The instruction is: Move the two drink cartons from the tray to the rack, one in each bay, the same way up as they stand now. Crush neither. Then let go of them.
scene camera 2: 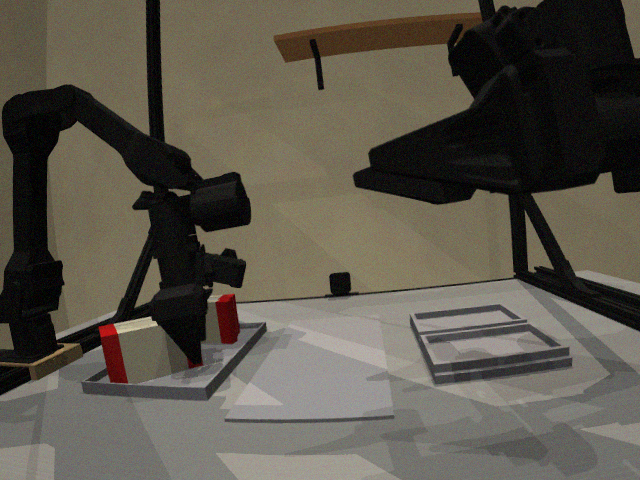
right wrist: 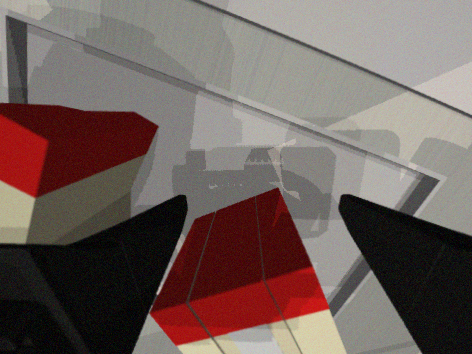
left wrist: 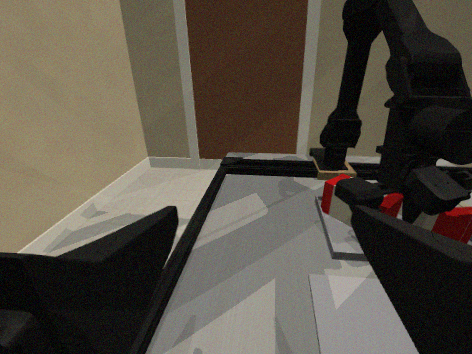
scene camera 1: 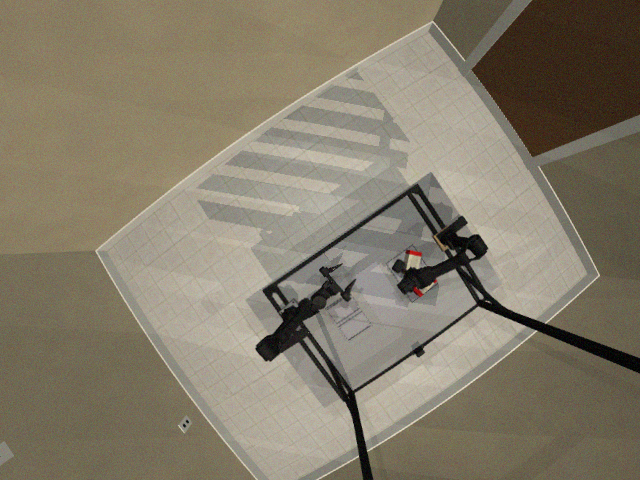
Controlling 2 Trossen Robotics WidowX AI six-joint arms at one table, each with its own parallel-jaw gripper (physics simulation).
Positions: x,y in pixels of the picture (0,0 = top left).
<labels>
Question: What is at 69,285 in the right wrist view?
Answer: My right gripper.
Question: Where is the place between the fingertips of my left gripper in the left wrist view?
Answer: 264,214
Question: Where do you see a grey tray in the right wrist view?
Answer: At 218,148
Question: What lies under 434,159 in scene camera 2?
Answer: My left gripper.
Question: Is my right gripper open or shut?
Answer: Open.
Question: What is my left gripper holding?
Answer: Nothing.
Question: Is my left gripper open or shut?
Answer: Open.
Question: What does my right gripper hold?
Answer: Nothing.
</labels>
